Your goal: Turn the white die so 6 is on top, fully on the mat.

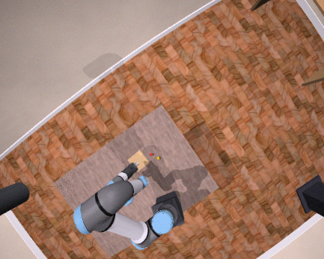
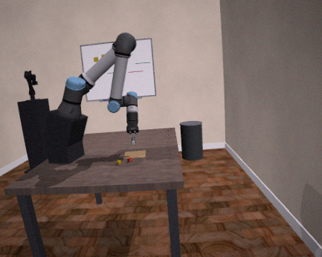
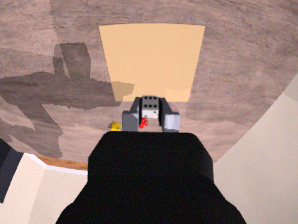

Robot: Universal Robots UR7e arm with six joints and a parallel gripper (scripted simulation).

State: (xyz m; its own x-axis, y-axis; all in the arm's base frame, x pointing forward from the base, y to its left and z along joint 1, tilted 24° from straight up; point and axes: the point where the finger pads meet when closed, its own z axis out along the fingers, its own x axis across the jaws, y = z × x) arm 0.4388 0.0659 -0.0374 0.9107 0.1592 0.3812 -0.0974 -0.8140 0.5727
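Right now my hand is 10 mm to the left of the white die and 10 mm above it. Round my hand: yellow die (170 mm to the right, 90 mm below, 60 mm behind); red die (140 mm to the right, 90 mm below); tan mat (100 mm below, 10 mm to the right).
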